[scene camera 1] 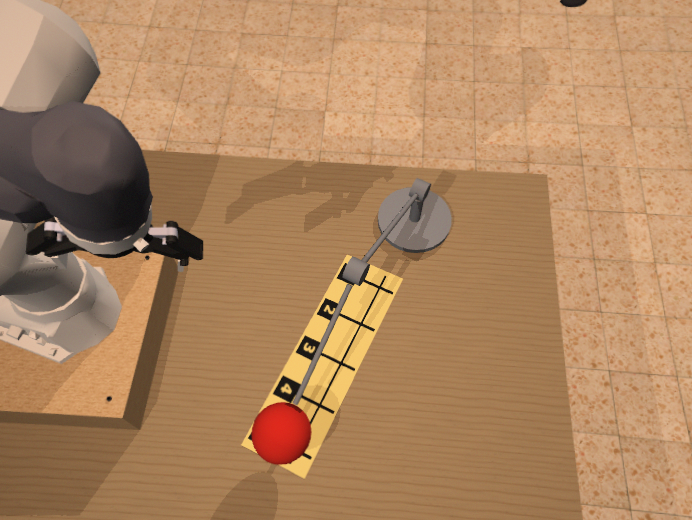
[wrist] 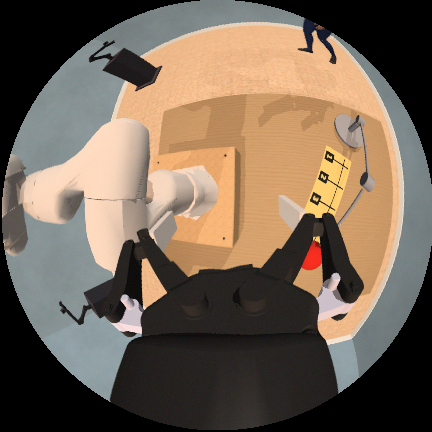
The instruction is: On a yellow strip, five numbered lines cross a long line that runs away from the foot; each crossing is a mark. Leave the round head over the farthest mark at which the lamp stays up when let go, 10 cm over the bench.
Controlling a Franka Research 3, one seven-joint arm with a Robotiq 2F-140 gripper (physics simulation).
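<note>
The lamp's round red head (scene camera 1: 281,433) (wrist: 310,257) hangs above the bench, in the scene view over the strip's far end, covering line 5's crossing. Its height cannot be told. A thin rod (scene camera 1: 323,342) runs from it to a grey joint (scene camera 1: 354,270) (wrist: 367,182); a second rod (scene camera 1: 389,229) leads to the post on the round grey foot (scene camera 1: 437,226) (wrist: 344,134). The yellow strip (scene camera 1: 360,342) (wrist: 334,172) lies flat, its numbers partly hidden. My gripper (scene camera 1: 114,250) (wrist: 225,212) is open and empty, left of the lamp in the scene view, apart from it.
The robot's base stands on a raised wooden board (scene camera 1: 67,391) (wrist: 225,200) at the left of the bench (scene camera 1: 475,363) (wrist: 270,135). The bench edge runs behind and to the right of the foot. In the wrist view, a person's legs (wrist: 320,40) show beyond the bench.
</note>
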